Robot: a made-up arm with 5 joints. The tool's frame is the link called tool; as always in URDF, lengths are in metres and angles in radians.
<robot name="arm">
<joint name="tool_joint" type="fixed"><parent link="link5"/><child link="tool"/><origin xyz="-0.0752 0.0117 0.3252" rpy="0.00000 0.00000 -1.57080"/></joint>
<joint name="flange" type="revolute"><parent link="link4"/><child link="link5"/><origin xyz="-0.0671 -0.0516 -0.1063" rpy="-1.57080 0.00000 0.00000"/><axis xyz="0 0 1"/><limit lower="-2.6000" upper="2.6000"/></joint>
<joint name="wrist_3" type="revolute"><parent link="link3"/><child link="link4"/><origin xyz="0.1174 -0.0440 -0.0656" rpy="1.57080 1.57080 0.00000"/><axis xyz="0 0 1"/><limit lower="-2.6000" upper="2.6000"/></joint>
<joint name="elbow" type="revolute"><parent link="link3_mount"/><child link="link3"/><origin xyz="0.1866 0.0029 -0.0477" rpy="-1.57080 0.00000 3.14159"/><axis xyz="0 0 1"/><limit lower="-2.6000" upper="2.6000"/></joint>
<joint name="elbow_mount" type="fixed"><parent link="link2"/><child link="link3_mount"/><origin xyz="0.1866 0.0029 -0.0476"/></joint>
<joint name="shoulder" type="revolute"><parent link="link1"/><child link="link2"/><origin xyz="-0.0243 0.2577 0.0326" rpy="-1.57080 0.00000 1.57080"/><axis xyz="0 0 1"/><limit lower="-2.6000" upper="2.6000"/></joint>
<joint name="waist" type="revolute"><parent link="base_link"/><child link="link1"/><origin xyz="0.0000 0.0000 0.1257" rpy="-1.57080 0.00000 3.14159"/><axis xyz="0 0 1"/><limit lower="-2.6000" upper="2.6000"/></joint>
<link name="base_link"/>
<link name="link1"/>
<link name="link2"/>
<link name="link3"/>
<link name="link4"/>
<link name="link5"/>
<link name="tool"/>
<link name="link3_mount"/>
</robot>
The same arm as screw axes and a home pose.
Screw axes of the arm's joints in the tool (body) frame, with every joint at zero. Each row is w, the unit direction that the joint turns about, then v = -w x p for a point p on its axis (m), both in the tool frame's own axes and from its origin. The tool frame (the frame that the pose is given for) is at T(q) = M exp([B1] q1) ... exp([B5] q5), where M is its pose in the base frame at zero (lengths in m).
B1 = (0.000006, -1, -0.000003, 0.2399, 0.0000, -0.1450)
B2 = (1, 0.000006, -0.000004, 0.0000, -0.0178, -0.0709)
B3 = (0.000006, -1, -0.000003, -0.3910, 0.0000, -0.0740)
B4 = (1, 0.000006, -0.000004, 0.0000, -0.2736, -0.1423)
B5 = (0.000004, -0.000003, 1, 0.0752, -0.0117, 0.0000)
M: xyz -0.1450 -0.1035 -0.1142 (m) rpy 0.00 0.00 0.00 (deg, as in URDF)
Joint limits (deg, base to tool): -148.97..148.97 -148.97..148.97 -148.97..148.97 -148.97..148.97 -148.97..148.97

